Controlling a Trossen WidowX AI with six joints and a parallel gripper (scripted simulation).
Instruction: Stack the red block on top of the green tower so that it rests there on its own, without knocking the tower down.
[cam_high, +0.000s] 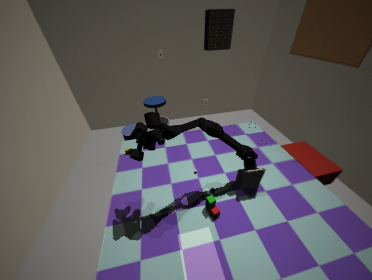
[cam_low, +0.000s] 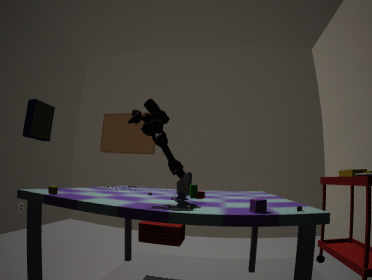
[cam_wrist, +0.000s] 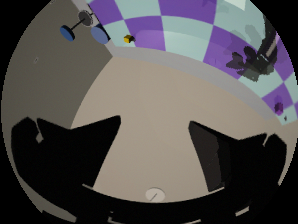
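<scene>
My gripper tip is now 350 mm past the red block, 320 mm to the right of it and 320 mm above it. Also, from my gripper tip: yellow block 360 mm to the right, 320 mm below, 70 mm ahead; blue block 400 mm behind, 330 mm below, 200 mm to the left; purple block 510 mm to the left, 320 mm below, 180 mm ahead.
</scene>
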